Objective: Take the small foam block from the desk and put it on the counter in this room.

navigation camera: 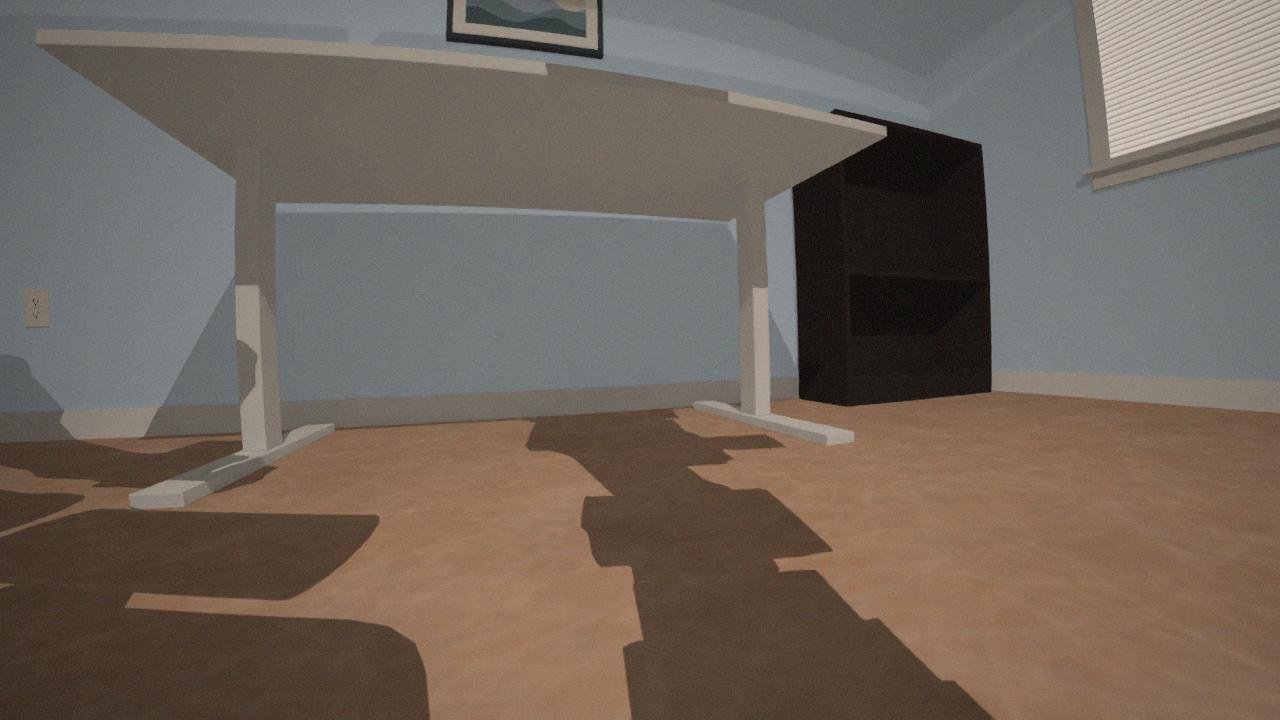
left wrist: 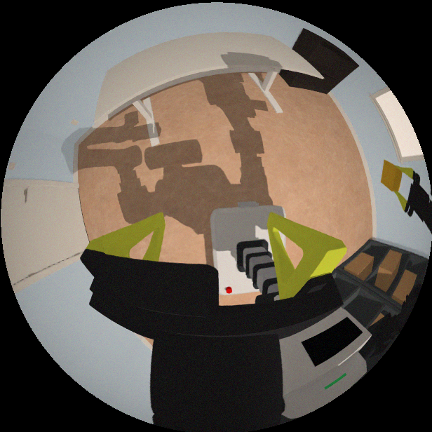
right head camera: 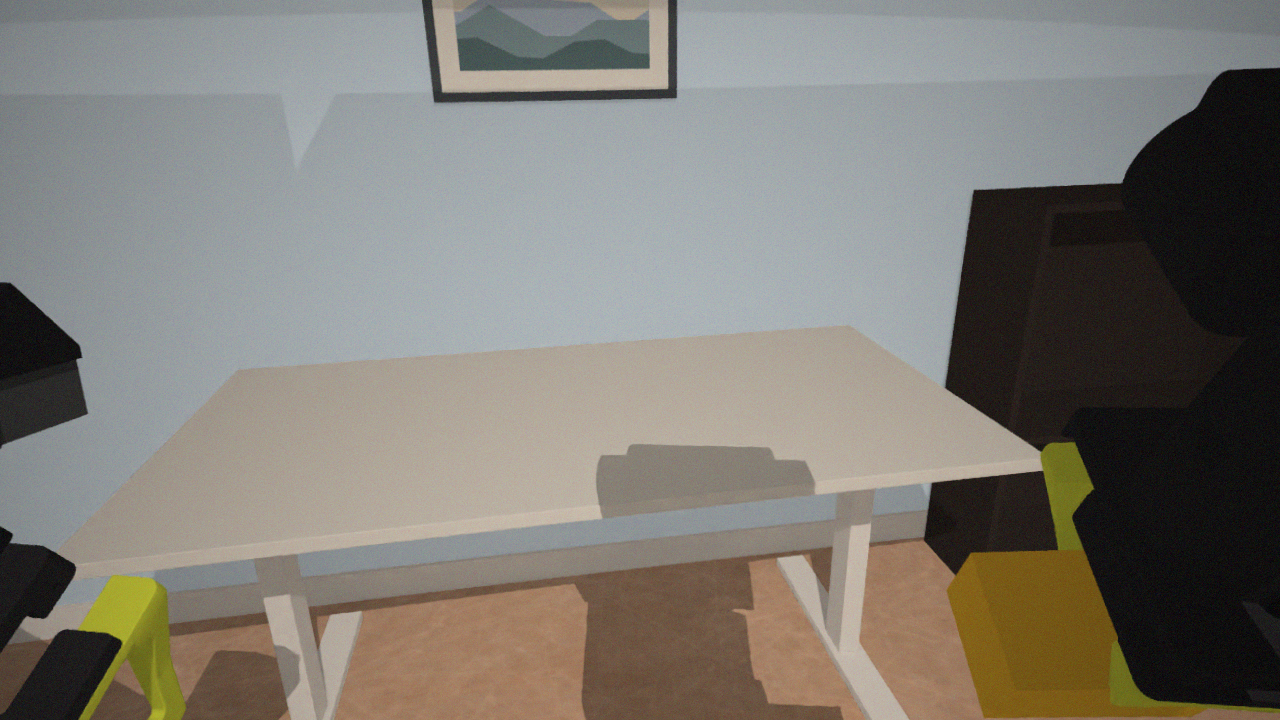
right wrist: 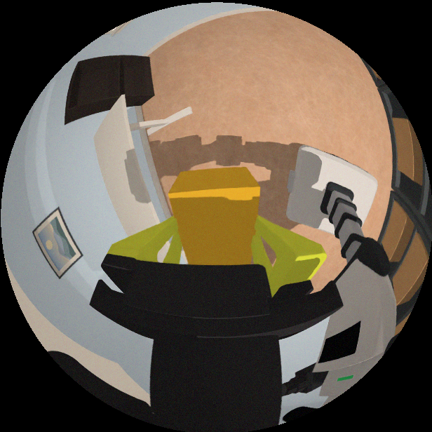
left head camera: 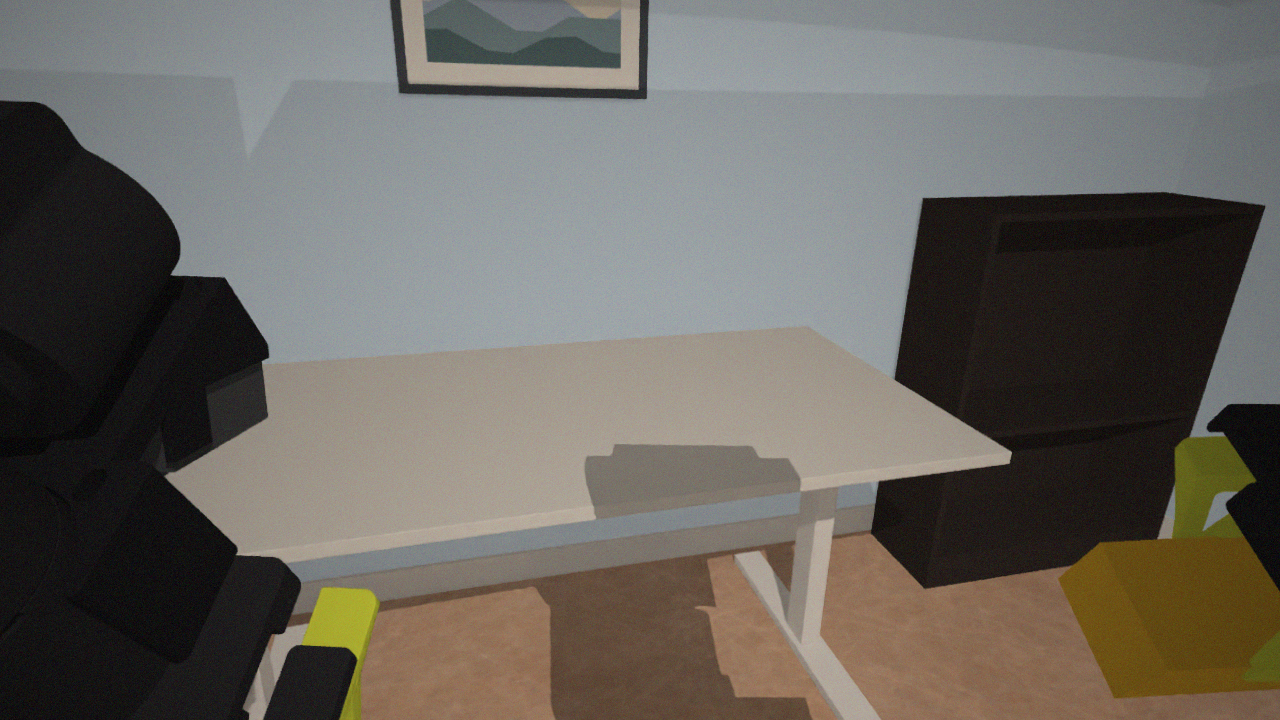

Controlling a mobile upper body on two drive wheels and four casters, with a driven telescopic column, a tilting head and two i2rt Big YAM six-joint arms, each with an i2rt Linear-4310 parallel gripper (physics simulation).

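Places are measured from the left arm's base along level axes (x ahead, y left, z up), in millimetres.
Pixels of known places: left gripper, between the fingertips: [right head camera: 69, 713]; right gripper, between the fingertips: [right head camera: 1100, 630] [left head camera: 1217, 611].
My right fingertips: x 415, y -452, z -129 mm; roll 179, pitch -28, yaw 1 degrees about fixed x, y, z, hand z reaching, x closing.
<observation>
Behind a point stands the place of what it marks.
The foam block [left head camera: 1163, 617] {y -410, x 396, z -118 mm} [right head camera: 1029, 626] {y -413, x 399, z -117 mm} [left wrist: 391, 175] [right wrist: 215, 230] is yellow-orange and boxy. My right gripper [left wrist: 393, 176] [right wrist: 216, 218] is shut on it, with a finger on each of two opposite sides, and holds it in the air. In both head views it shows at the lower right, beyond the desk's near right corner. The pale desk [left head camera: 447, 429] {y 171, x 1330, z -485 mm} [right head camera: 447, 429] {y 213, x 1320, z -485 mm} [left wrist: 175, 60] [right wrist: 112, 150] [navigation camera: 492, 134] {y 34, x 1280, z -510 mm} stands ahead against the wall. My left gripper [left wrist: 215, 217] is wide open and empty, at the lower left in the head views. I cannot make out a counter in any view.
A dark bookcase [left head camera: 939, 340] {y -990, x 1924, z -496 mm} [right head camera: 1002, 268] {y -989, x 1925, z -313 mm} [navigation camera: 819, 286] {y -984, x 1946, z -768 mm} stands right of the desk. White desk legs [left head camera: 810, 573] {y -608, x 1557, z -967 mm} [navigation camera: 753, 313] {y -605, x 1558, z -894 mm} reach the floor. A dark rack [left wrist: 350, 302] with brown boxes stands beside the robot's column. A window [left wrist: 400, 125] [navigation camera: 1181, 80] {y -2026, x 1399, z -169 mm} is in the right wall.
</observation>
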